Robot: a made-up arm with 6 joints.
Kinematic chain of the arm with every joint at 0, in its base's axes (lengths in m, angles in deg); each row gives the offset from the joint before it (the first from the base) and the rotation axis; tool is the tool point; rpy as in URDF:
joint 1: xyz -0.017 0 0.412 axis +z
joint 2: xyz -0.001 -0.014 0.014 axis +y
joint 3: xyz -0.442 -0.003 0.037 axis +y
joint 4: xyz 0.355 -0.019 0.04 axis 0.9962 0 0.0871
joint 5: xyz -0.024 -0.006 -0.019 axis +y
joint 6: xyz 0.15 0.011 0.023 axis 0.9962 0 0.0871
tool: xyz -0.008 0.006 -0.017 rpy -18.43 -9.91 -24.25
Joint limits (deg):
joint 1: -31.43..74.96
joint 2: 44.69..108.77
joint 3: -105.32..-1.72
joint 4: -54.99..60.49
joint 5: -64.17..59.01
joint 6: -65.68..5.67
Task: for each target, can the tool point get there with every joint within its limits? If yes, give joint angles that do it. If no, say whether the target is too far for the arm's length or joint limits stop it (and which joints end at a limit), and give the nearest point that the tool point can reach.
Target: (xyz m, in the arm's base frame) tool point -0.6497 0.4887 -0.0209
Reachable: no: joint limits stop it (at a limit: joint 1, joint 2, joint 4, joint 6) | nearest point -0.0358 0.2536 0.4185 | short by 0.791 m
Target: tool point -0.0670 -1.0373 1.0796
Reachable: no: too far | nearest point 0.2537 -0.3467 0.9663 | short by 0.770 m
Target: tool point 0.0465 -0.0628 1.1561
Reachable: yes | joints -9.88 53.40 -93.91 49.59 -19.50 -21.65
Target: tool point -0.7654 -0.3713 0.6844
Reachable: no: joint limits stop it (at a limit: joint 1, joint 2, joint 3, joint 4, joint 5) | nearest point -0.1125 -0.1207 0.4611 | short by 0.734 m
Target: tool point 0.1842 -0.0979 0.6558
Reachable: yes | joints -13.93 58.05 -43.89 -7.54 35.30 -26.21
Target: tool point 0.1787 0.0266 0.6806
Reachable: yes | joints 9.35 50.26 -38.97 21.94 20.77 -27.03
